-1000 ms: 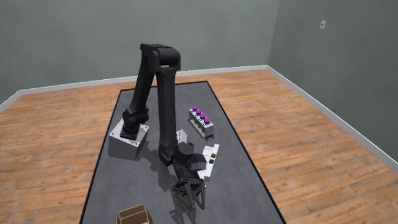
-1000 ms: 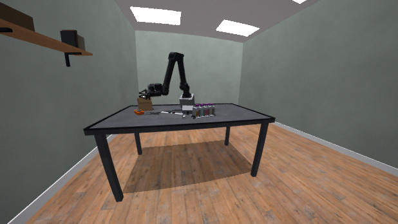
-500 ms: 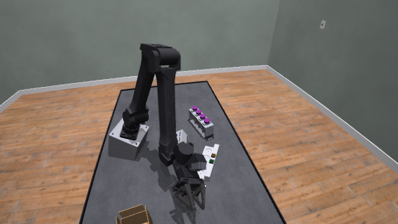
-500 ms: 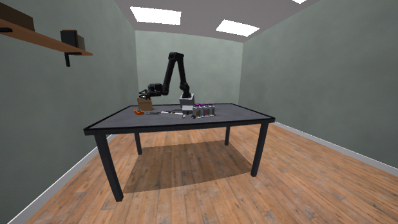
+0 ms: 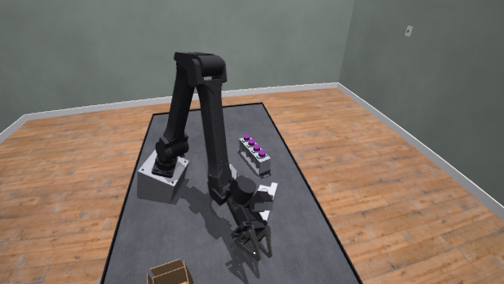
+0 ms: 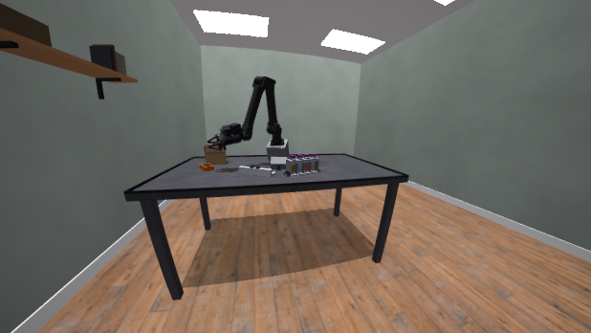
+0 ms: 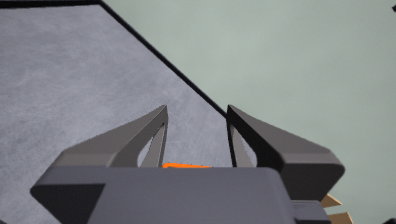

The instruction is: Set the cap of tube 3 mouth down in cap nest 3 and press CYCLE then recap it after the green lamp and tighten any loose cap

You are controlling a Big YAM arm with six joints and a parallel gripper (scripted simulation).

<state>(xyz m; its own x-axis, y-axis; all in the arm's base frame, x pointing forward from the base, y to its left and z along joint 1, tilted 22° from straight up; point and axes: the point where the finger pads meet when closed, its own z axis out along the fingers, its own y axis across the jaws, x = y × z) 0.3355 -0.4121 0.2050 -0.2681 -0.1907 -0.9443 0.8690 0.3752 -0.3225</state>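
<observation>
My gripper is now 30 mm short of the cap, 570 mm to the right of it and 70 mm above it. From my hand the other things lie so: key housing 120 mm behind, 450 mm to the left, 130 mm below; then cardboard box 250 mm behind, 70 mm to the right, 120 mm below; then green key 140 mm behind, 420 mm to the left, 120 mm below.
</observation>
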